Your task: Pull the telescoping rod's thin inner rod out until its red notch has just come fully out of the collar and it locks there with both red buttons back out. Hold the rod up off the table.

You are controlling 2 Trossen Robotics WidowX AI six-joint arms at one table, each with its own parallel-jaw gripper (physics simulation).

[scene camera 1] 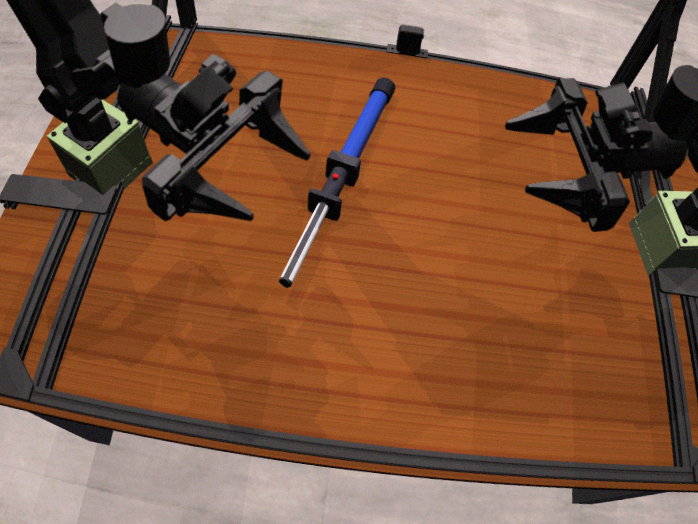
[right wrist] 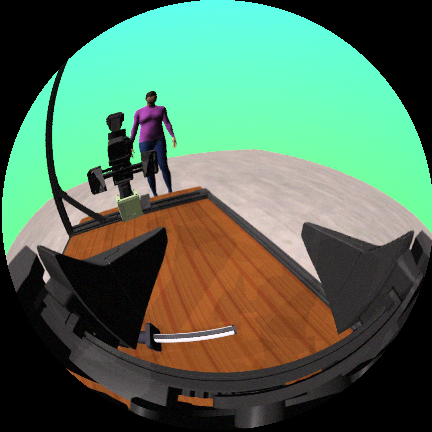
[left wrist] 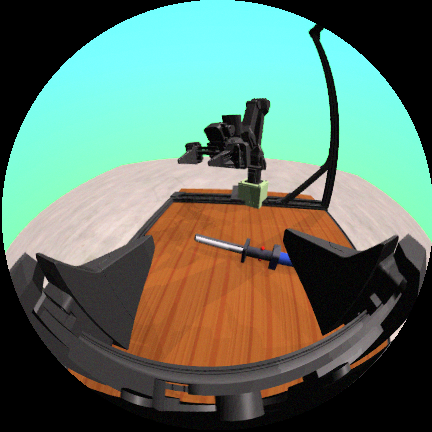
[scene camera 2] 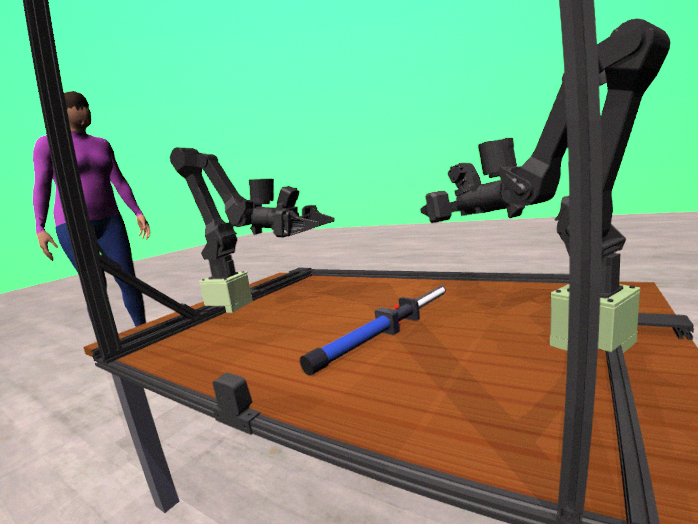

My left gripper is open and holds nothing. My right gripper is open, holding nothing. Also in view: a thin silver inner rod.
